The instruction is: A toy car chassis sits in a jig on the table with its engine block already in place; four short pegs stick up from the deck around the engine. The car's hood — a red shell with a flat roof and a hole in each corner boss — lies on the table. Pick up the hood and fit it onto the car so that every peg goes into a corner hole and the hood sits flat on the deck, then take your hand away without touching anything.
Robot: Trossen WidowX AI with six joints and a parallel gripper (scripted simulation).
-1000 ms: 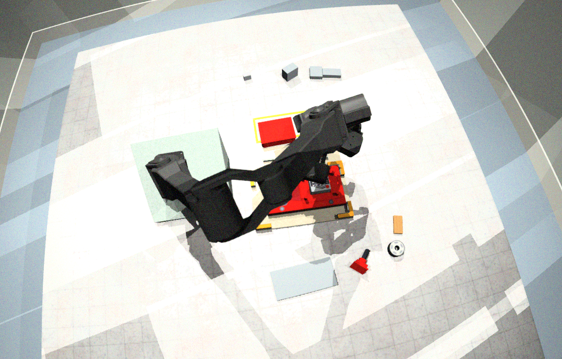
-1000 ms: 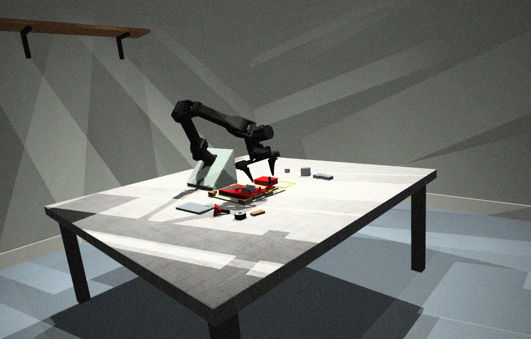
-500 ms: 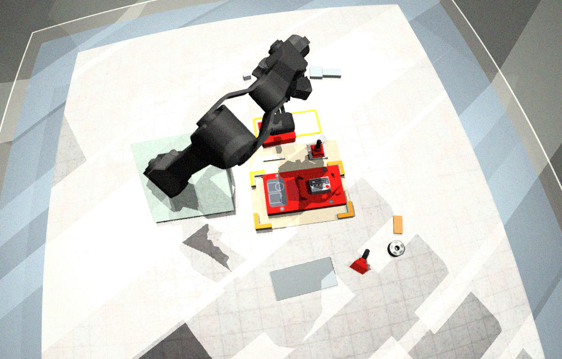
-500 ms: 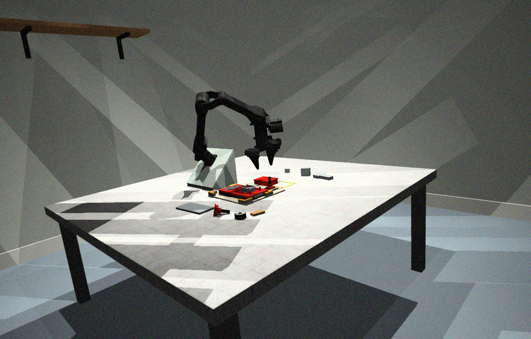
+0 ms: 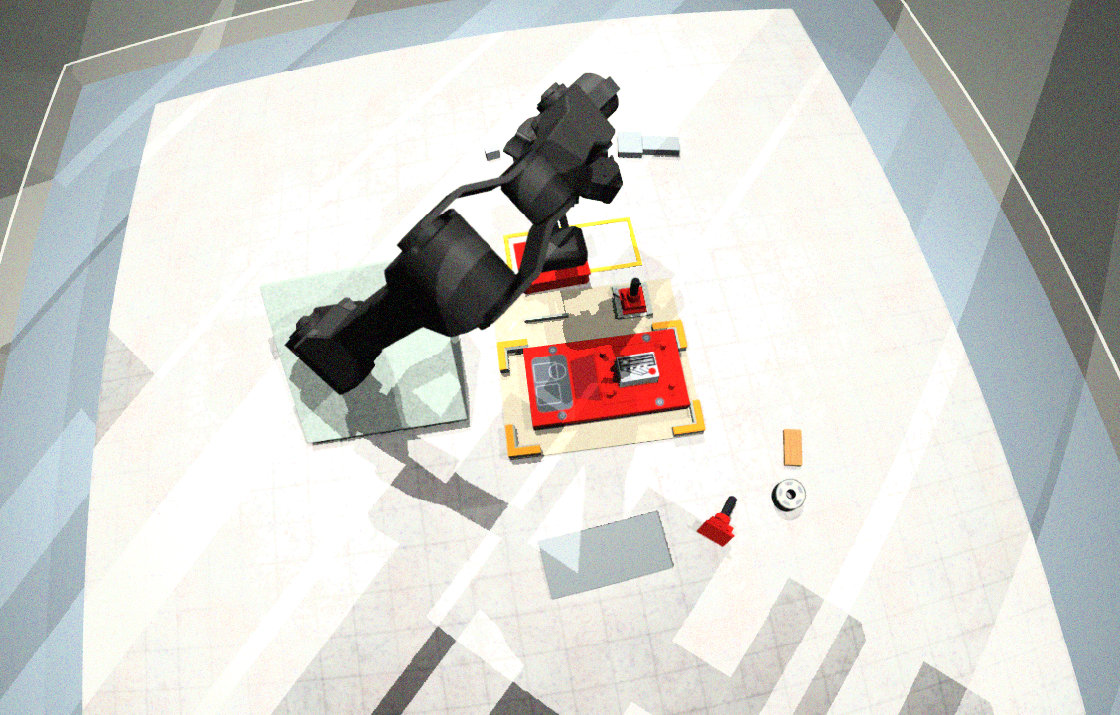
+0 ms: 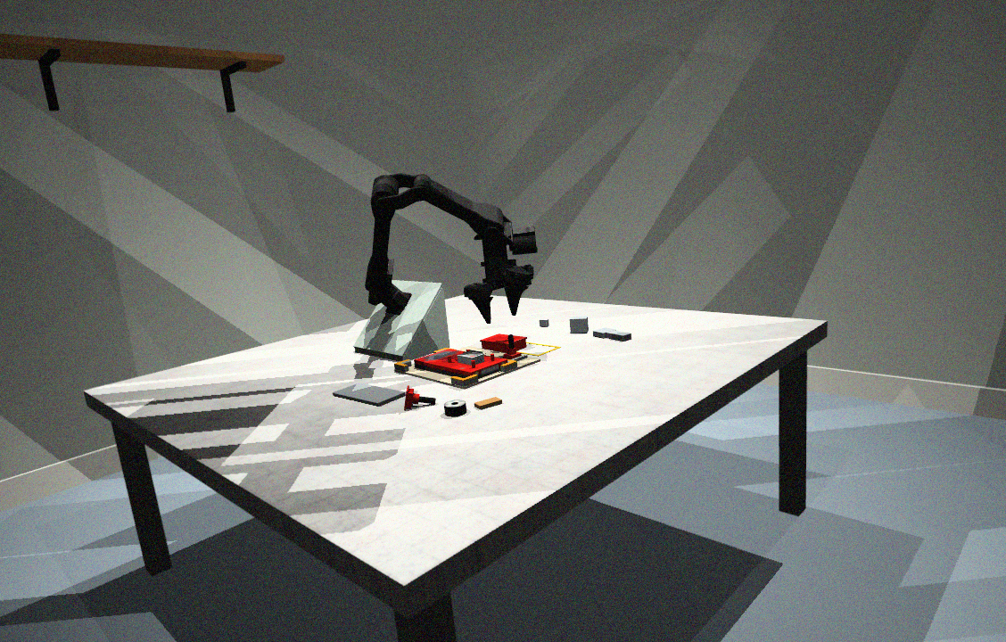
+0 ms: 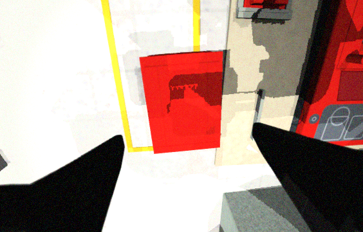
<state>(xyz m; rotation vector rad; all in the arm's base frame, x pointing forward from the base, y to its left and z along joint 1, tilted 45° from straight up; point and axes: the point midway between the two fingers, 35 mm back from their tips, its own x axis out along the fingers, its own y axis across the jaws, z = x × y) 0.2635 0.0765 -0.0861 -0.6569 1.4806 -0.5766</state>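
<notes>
Right now my gripper tip is 6 cm above the red hood. The rest, counted from my gripper tip: grey engine block: 8 cm ahead, 18 cm to the right, 5 cm below; then wooden block: 27 cm ahead, 31 cm to the right, 7 cm below.
</notes>
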